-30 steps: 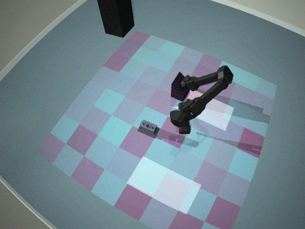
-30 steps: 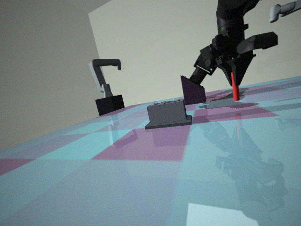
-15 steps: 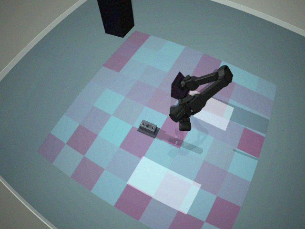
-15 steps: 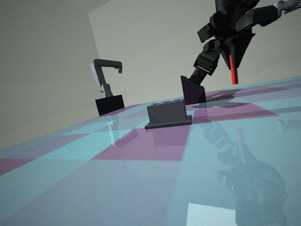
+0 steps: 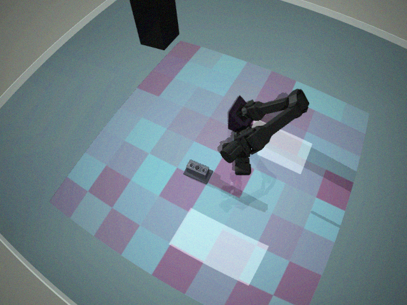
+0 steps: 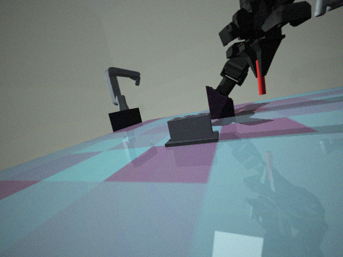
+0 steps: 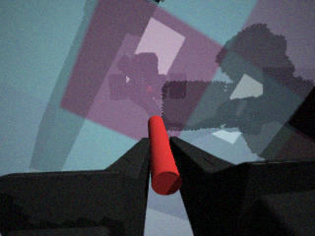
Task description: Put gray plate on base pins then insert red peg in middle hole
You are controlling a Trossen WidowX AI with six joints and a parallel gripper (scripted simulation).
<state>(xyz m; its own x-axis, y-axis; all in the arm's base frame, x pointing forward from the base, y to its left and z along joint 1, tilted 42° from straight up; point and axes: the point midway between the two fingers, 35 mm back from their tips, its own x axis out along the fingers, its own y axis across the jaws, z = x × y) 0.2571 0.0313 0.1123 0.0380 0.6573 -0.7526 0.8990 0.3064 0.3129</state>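
Now: gripper tip 8 cm short of the gray plate, 17 cm to the left of it and 7 cm above it. Also, from my gripper tip: dark base (8 cm ahead, 17 cm to the right, 11 cm below); red peg (right at my gripper tip).
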